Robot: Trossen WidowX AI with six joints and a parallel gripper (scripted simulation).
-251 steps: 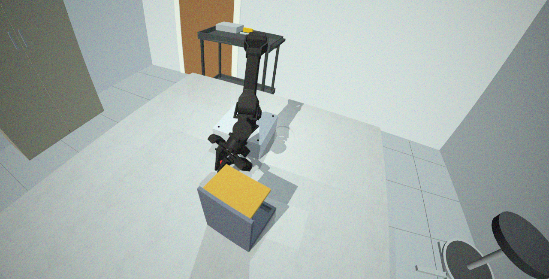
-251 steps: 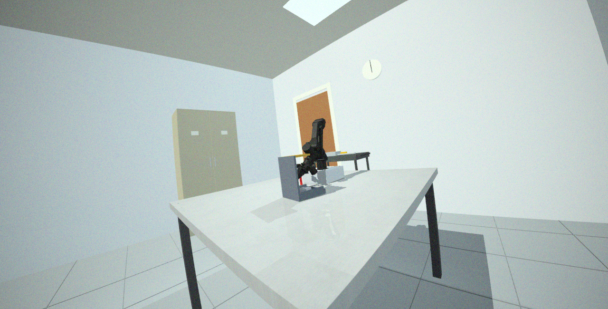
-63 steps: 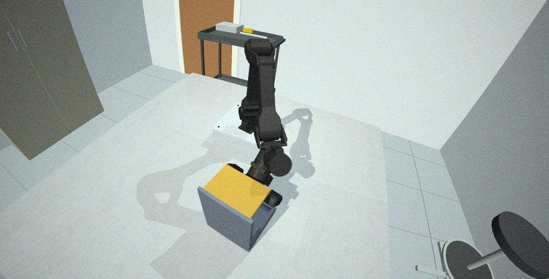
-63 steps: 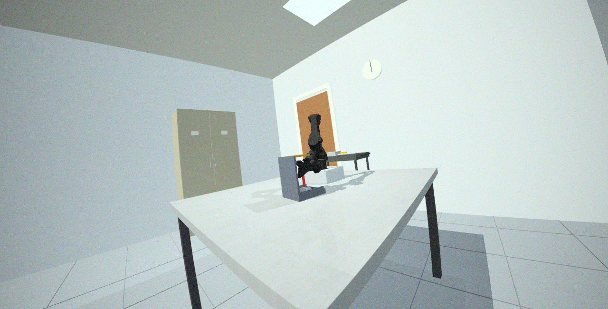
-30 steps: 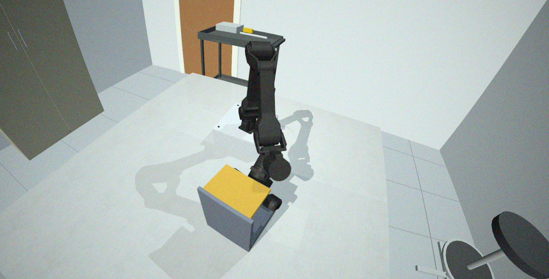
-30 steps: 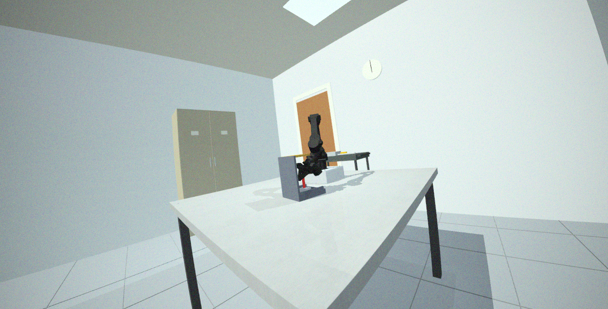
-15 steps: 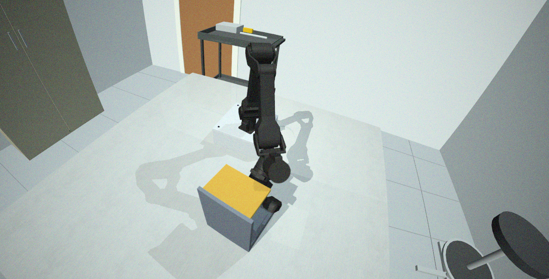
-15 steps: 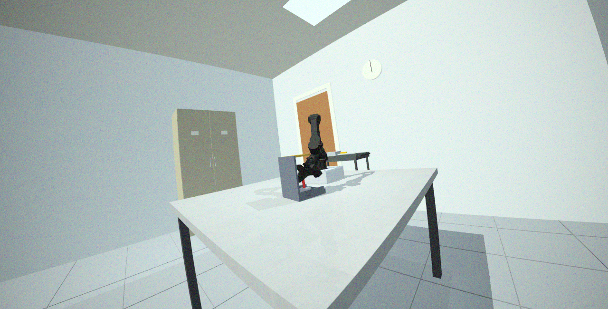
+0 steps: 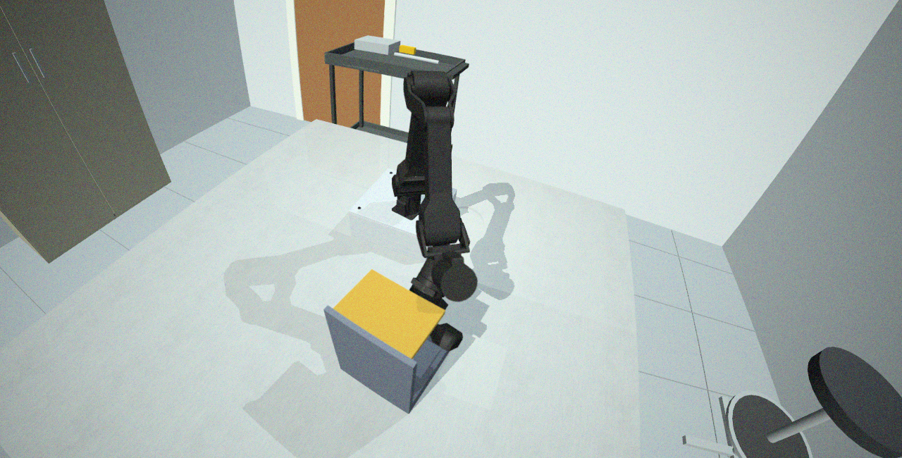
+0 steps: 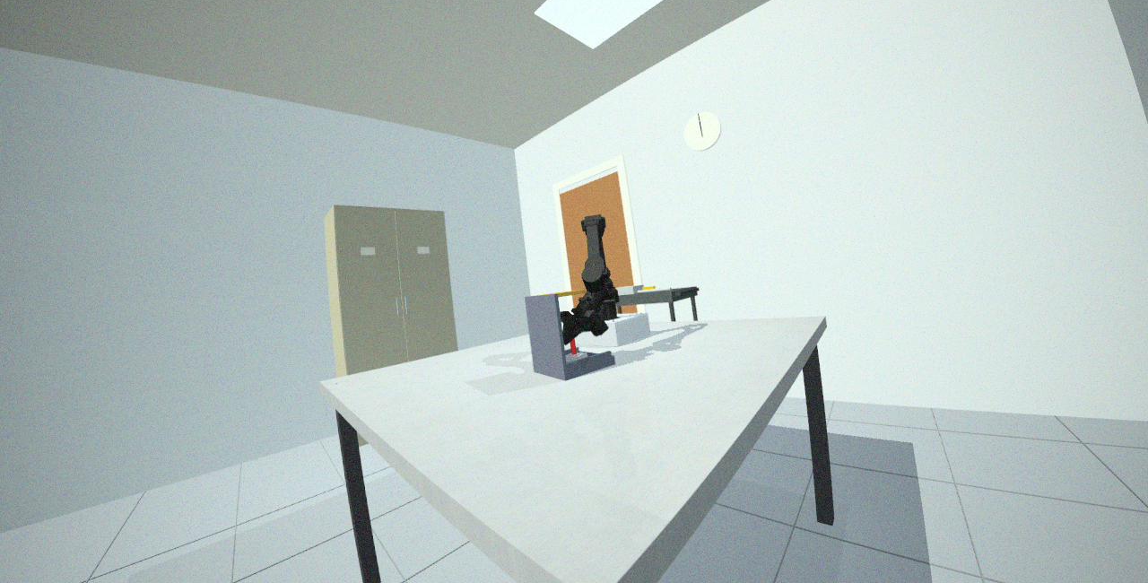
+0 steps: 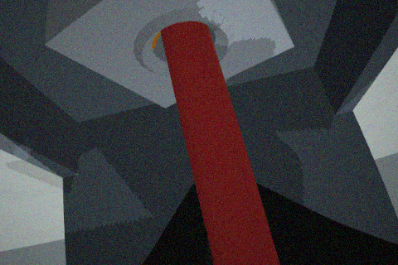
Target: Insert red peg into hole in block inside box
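Now: gripper tip 14 cm below the yellow roof. Also, from my gripper tip: red peg: 3 cm behind, 1 cm below.
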